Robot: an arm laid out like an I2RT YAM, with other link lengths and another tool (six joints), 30 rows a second.
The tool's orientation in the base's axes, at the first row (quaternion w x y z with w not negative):
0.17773 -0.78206 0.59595 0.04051
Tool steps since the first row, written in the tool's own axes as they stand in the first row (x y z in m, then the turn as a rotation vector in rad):
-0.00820 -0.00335 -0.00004 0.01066 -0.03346 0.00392
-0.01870 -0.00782 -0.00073 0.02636 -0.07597 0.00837
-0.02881 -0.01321 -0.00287 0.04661 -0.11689 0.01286
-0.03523 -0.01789 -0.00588 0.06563 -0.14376 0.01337
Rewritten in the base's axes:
0.00082 0.00827 0.00306 0.03531 -0.00092 0.00109
0.00194 0.01869 0.00762 0.08070 -0.00425 0.00238
0.00383 0.02850 0.01364 0.12590 -0.01210 0.00202
0.00597 0.03447 0.01929 0.15686 -0.02331 0.00248

